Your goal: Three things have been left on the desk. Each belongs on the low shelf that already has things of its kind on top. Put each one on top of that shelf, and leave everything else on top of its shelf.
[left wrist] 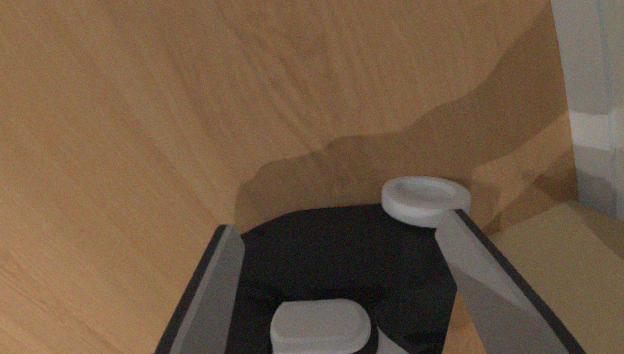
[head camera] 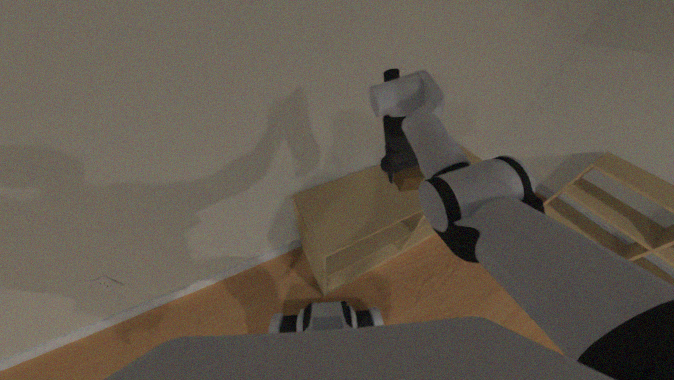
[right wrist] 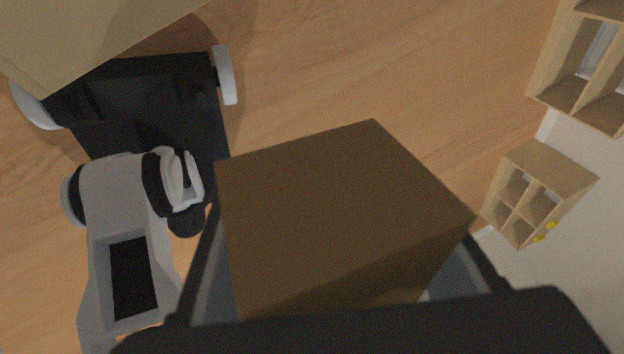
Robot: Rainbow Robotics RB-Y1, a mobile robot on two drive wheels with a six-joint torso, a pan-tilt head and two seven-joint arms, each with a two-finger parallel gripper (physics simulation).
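Places are measured from the robot's base along level axes (x ahead, y left, z up), in centimetres.
Pixels of known places: left gripper, fingertip midpoint: (left wrist: 338,229); right gripper, fingertip midpoint: (right wrist: 320,187).
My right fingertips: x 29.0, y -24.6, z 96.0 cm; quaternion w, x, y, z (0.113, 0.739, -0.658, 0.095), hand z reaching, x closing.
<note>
Behind a point stands the place of what it marks.
My right gripper (head camera: 391,176) {x 29.0, y -24.6, z 96.0 cm} (right wrist: 320,187) {x 29.0, y -24.6, z 96.0 cm} is shut on a brown block (head camera: 411,182) {x 23.1, y -24.1, z 99.6 cm} (right wrist: 340,210) {x 32.1, y -23.4, z 99.6 cm}. In the head view the block overlaps the top of a low light-wood shelf (head camera: 350,200) {x 48.7, y -13.5, z 61.0 cm}; the height between them cannot be told. The forearm hides the right part of that shelf. My left gripper (left wrist: 338,229) {x -23.8, y 45.9, z 49.3 cm} is open, with no object between its fingers; the robot's dark base and the wood floor show beyond it. In the right wrist view, two small yellow things (right wrist: 552,224) {x -151.1, y -305.4, z 63.9 cm} (right wrist: 539,238) {x -183.6, y -319.5, z 64.2 cm} show at the lower right edge of a small shelf (right wrist: 555,167) {x -95.8, y -291.2, z 34.9 cm}.
Another light-wood shelf (head camera: 637,175) {x 62.7, y -220.1, z 61.0 cm} stands at the right of the head view, partly behind the arm. A shelf (right wrist: 544,62) {x -10.8, y -228.0, z 4.8 cm} shows at the upper right of the right wrist view. A light-wood panel (right wrist: 75,30) {x 28.0, y -6.8, z 61.0 cm} is close to the robot's base. The wall (head camera: 150,100) {x 43.7, y 47.8, z 113.7 cm} runs behind the low shelf.
</note>
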